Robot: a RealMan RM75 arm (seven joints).
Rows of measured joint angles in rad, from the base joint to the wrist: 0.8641 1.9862 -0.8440 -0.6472 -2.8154 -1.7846 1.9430; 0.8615 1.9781 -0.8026 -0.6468 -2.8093 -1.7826 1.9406; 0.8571 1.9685 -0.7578 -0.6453 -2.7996 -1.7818 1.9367; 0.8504 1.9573 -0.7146 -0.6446 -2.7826 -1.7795 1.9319; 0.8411 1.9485 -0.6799 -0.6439 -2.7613 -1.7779 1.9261; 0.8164 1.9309 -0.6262 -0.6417 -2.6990 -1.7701 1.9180; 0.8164 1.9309 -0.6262 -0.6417 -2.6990 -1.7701 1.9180; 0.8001 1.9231 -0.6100 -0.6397 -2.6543 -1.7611 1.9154; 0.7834 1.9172 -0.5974 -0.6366 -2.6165 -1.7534 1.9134; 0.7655 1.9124 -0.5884 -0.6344 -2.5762 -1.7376 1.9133
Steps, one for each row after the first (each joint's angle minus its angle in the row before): -0.0026 -0.0081 0.0414 0.0004 0.0061 0.0020 -0.0024; -0.0044 -0.0096 0.0448 0.0015 0.0097 0.0008 -0.0039; -0.0067 -0.0112 0.0432 0.0007 0.0170 0.0023 -0.0048; -0.0093 -0.0088 0.0347 0.0007 0.0213 0.0016 -0.0058; -0.0247 -0.0176 0.0537 0.0022 0.0623 0.0078 -0.0081; 0.0000 0.0000 0.0000 0.0000 0.0000 0.0000 0.0000; -0.0163 -0.0078 0.0162 0.0020 0.0447 0.0090 -0.0026; -0.0167 -0.0059 0.0126 0.0031 0.0378 0.0077 -0.0020; -0.0179 -0.0048 0.0090 0.0022 0.0403 0.0158 -0.0001
